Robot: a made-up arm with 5 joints. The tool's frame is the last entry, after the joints.
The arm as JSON. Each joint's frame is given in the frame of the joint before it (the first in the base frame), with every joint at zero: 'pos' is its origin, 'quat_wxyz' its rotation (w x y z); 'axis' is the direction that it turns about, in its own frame. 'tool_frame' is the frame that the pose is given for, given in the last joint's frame.
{
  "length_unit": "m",
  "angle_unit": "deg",
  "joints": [
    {
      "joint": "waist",
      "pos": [
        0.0,
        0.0,
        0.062
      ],
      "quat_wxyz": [
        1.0,
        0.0,
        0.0,
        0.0
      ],
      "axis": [
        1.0,
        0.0,
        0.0
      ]
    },
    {
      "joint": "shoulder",
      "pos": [
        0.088,
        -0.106,
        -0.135
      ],
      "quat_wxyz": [
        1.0,
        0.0,
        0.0,
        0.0
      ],
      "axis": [
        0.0,
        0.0,
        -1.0
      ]
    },
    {
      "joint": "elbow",
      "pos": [
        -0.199,
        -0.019,
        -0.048
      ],
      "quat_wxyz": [
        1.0,
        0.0,
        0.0,
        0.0
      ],
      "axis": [
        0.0,
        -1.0,
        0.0
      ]
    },
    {
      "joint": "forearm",
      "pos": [
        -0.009,
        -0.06,
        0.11
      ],
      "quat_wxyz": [
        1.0,
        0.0,
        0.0,
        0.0
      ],
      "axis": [
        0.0,
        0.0,
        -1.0
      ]
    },
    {
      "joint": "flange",
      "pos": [
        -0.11,
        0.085,
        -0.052
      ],
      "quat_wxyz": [
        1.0,
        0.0,
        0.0,
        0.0
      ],
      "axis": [
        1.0,
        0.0,
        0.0
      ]
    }
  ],
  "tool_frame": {
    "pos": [
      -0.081,
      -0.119,
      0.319
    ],
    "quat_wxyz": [
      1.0,
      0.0,
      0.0,
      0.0
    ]
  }
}
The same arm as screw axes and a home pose.
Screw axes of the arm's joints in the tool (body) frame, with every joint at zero. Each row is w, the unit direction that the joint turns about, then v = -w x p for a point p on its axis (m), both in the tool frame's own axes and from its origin. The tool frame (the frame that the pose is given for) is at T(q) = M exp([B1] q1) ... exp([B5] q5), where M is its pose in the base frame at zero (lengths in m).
B1 = (1, 0, 0, 0, -0.194, -0.219)
B2 = (0, 0, -1, -0.113, 0.399, 0)
B3 = (0, -1, 0, -0.377, 0, -0.2)
B4 = (0, 0, -1, -0.034, 0.191, 0)
B5 = (1, 0, 0, 0, -0.319, -0.119)
M =
1 0 0 -0.311
0 1 0 -0.219
0 0 1 0.256
0 0 0 1

